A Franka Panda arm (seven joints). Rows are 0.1 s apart.
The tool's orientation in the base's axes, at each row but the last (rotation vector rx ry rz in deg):
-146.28, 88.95, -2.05
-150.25, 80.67, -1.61
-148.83, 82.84, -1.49
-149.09, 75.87, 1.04
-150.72, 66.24, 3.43
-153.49, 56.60, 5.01
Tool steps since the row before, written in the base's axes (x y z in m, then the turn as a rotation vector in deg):
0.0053, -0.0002, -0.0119, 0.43, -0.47, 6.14
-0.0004, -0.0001, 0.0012, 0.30, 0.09, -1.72
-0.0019, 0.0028, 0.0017, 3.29, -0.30, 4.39
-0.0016, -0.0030, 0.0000, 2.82, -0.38, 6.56
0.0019, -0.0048, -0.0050, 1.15, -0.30, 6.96
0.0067, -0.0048, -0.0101, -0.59, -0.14, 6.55
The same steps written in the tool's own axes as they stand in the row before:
0.0033, -0.0029, 0.0123, 0.25, -1.04, -6.08
-0.0002, 0.0002, -0.0012, 0.20, -0.03, 1.74
-0.0035, -0.0001, -0.0015, 1.71, -3.30, -4.05
0.0014, 0.0030, -0.0007, 1.25, -3.29, -6.22
0.0055, 0.0028, 0.0037, 0.00, -2.21, -6.70
0.0097, 0.0016, 0.0086, -1.37, -1.11, -6.34

